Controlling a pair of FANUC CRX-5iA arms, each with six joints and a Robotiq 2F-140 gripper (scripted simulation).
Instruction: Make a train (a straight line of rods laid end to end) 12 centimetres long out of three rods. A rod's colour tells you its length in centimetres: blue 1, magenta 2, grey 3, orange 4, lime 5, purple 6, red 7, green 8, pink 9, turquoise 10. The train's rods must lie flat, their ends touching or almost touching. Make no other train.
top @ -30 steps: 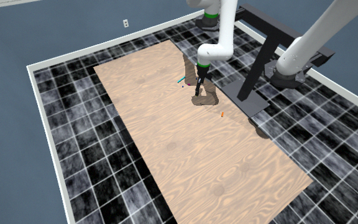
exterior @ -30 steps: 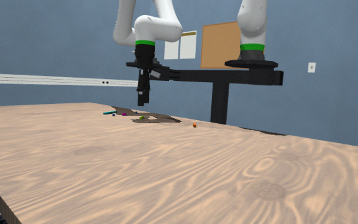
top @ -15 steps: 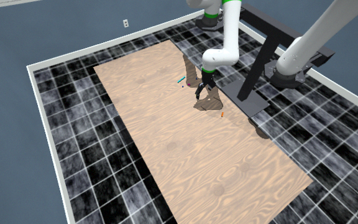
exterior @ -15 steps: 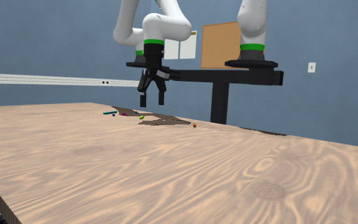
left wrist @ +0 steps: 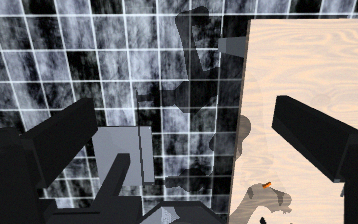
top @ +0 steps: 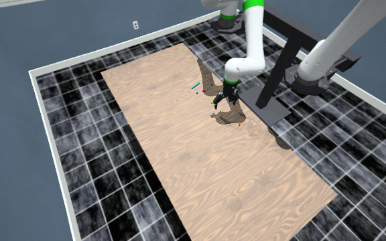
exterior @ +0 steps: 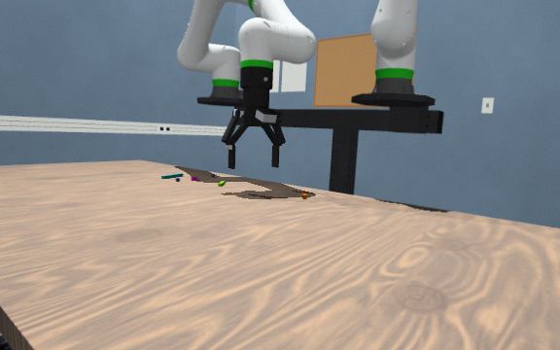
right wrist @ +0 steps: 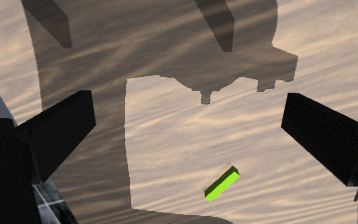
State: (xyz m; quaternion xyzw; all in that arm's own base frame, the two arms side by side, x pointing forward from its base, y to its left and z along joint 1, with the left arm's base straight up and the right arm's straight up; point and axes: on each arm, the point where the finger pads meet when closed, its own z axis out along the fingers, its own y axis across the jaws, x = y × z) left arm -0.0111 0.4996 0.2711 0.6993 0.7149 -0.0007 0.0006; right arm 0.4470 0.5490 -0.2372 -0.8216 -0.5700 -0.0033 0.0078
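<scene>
The orange rod lies 16 cm to the left of my right hand, 7 cm below it and 3 cm behind it. From my right hand the other things lie so: lime rod 13 cm to the right, 7 cm below; then magenta rod 26 cm to the right, 7 cm below; then turquoise rod 35 cm to the right, 7 cm below, 2 cm ahead.
</scene>
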